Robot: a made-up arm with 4 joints.
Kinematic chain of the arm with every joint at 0, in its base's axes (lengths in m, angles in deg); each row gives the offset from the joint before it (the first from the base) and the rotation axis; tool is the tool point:
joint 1: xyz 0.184 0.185 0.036 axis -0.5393 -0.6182 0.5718
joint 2: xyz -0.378 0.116 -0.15 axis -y
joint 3: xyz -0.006 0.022 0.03 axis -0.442 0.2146 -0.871
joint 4: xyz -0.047 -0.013 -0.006 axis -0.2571 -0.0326 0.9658
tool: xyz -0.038 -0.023 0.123
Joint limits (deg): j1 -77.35..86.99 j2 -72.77..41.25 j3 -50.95..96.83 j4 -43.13..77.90
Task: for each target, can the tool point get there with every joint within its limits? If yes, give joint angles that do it. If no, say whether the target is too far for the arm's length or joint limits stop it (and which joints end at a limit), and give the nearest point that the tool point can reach.
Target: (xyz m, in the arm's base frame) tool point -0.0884 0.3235 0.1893
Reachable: yes | joints -41.93 -42.59 -38.75 22.38
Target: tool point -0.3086 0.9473 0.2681
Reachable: no: too far | nearest point -0.1874 0.5523 0.2564 | short by 0.413 m
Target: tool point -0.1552 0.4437 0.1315
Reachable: yes | joints -14.23 -15.15 55.94 3.60
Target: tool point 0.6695 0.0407 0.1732
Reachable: no: joint limits stop it (at a limit: joint 1, joint 2, joint 4) | nearest point 0.2132 0.3805 0.2862 | short by 0.580 m
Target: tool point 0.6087 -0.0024 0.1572
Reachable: no: joint limits stop it (at a limit: joint 1, joint 2, joint 3) | nearest point 0.1626 -0.0770 -0.1047 | short by 0.523 m
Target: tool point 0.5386 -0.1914 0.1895
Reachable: no: joint limits stop it (at a limit: joint 1, joint 2, joint 3) | nearest point 0.1599 -0.0839 -0.1010 | short by 0.489 m
